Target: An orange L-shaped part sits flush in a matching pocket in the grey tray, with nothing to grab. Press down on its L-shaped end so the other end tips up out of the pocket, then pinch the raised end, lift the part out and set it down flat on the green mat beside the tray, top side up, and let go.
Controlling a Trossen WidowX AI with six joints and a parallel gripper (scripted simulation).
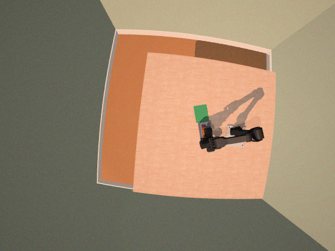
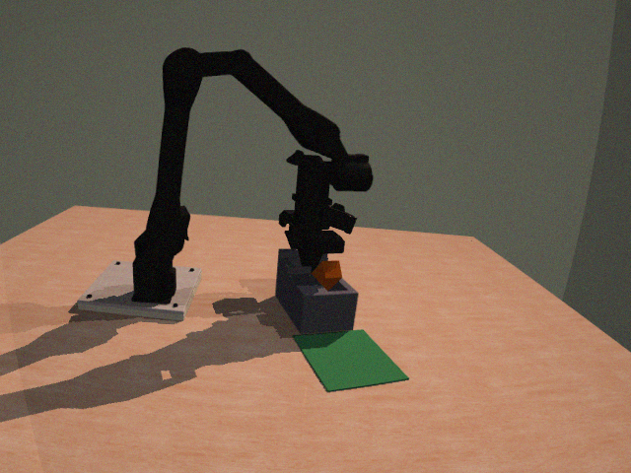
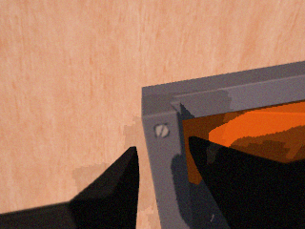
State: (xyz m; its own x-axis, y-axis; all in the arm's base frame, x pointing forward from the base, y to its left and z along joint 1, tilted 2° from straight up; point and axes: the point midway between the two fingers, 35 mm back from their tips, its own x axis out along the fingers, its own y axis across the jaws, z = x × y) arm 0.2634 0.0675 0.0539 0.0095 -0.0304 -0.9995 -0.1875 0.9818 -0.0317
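My gripper tip is now 40 mm to the left of the orange L-shaped part. Also, from my gripper tip: green mat: 40 mm ahead, 220 mm to the right, 60 mm below.
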